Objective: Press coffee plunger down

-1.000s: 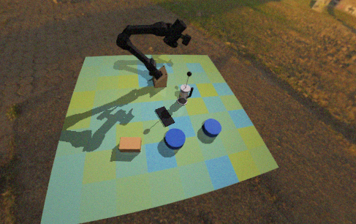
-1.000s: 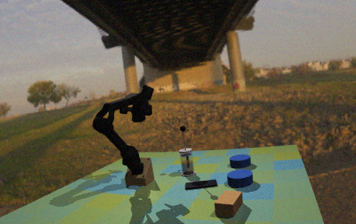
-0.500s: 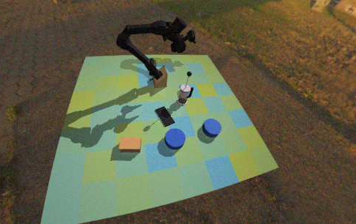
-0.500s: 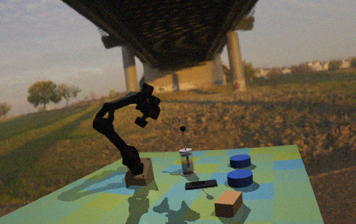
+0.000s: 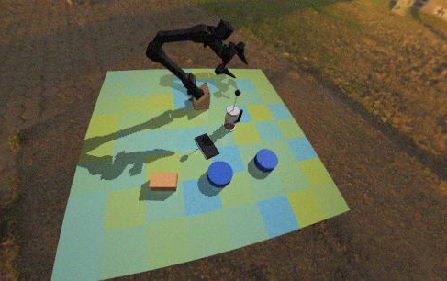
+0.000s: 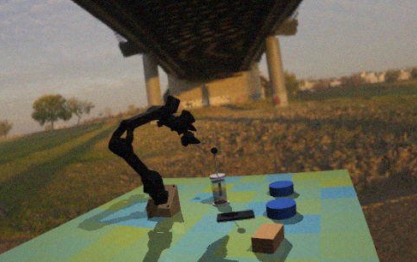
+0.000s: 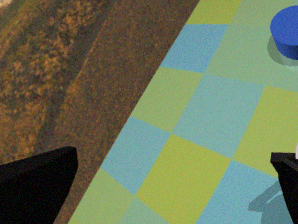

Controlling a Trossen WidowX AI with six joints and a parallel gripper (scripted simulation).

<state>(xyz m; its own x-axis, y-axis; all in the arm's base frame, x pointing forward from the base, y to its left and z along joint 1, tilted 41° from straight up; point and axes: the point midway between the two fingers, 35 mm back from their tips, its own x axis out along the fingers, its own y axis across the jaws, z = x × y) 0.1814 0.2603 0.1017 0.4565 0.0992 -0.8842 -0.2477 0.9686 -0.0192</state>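
My gripper tip is now 20 cm above the coffee press, 8 cm short of it and 3 cm to the left of it.
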